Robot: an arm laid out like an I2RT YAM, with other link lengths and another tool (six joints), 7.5 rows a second.
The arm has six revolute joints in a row. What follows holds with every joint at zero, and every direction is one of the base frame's.
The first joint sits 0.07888 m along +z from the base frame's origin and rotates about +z.
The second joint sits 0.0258 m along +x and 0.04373 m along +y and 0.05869 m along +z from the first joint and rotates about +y.
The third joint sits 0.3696 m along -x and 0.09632 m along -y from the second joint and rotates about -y.
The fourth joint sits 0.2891 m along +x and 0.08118 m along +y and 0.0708 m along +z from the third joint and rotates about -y.
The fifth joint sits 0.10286 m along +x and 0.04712 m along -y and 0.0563 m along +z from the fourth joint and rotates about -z.
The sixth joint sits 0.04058 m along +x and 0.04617 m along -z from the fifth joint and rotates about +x.
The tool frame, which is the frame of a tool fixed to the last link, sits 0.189 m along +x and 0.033 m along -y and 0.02 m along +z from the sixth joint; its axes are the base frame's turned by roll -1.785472, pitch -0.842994 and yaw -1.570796 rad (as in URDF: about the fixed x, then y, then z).
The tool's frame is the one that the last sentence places.
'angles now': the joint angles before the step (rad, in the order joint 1, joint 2, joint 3, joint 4, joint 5, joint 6). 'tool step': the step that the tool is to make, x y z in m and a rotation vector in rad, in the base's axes. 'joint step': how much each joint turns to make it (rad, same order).
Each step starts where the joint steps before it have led.
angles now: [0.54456, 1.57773, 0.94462, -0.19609, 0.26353, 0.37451]
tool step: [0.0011, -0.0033, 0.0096, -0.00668, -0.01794, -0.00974]
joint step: [0.00080, -0.01256, 0.00695, -0.00694, 0.01818, -0.00257]
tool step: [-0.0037, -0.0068, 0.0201, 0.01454, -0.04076, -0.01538]
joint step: [-0.00085, -0.04796, -0.01183, 0.00498, 0.01638, 0.00449]
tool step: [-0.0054, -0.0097, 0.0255, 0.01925, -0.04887, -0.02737]
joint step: [-0.00011, -0.05823, -0.00752, -0.00283, 0.02596, 0.01276]
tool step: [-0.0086, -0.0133, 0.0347, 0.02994, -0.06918, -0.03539]
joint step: [0.00009, -0.07890, -0.00939, -0.00006, 0.03382, 0.01570]
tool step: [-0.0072, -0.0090, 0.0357, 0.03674, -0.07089, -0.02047]
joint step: [0.00008, -0.06969, 0.00111, 0.00594, 0.01980, 0.00817]
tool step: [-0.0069, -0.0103, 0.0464, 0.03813, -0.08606, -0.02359]
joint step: [-0.00004, -0.06830, 0.02450, -0.00014, 0.02635, 0.00186]
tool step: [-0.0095, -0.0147, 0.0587, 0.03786, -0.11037, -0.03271]
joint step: [0.00018, -0.06974, 0.04067, 0.00761, 0.04021, -0.00969]
